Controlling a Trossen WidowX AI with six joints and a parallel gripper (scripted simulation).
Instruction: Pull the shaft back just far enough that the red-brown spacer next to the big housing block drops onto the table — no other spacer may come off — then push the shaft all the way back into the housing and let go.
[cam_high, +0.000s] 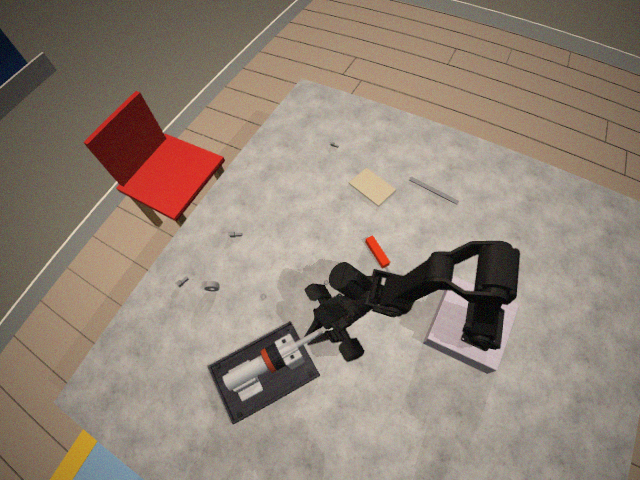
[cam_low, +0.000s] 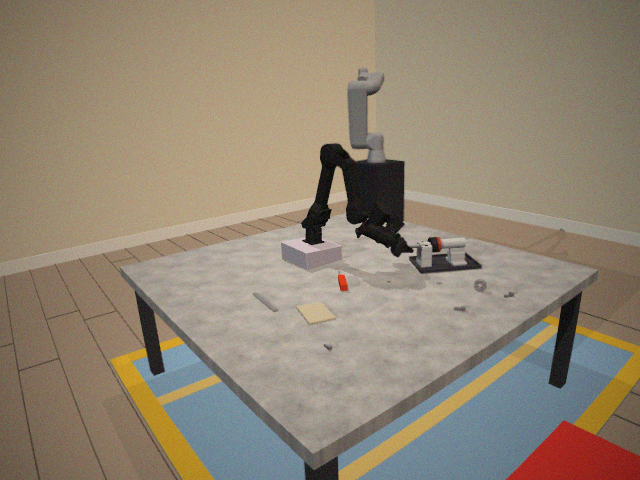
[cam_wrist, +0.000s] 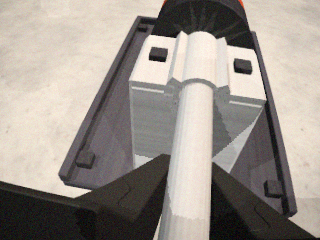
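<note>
Now: gripper tip 30 mm to the right of the shaft, 20 mm below it and 20 mm short of it. Round my gripper tip: grey ring (300 mm ahead, 40 mm below, 10 mm to the right); then red-brown spacer (80 mm to the left, 50 mm ahead, 20 mm above); then red-handled screwdriver (280 mm to the right, 80 mm behind, 60 mm below).
</note>
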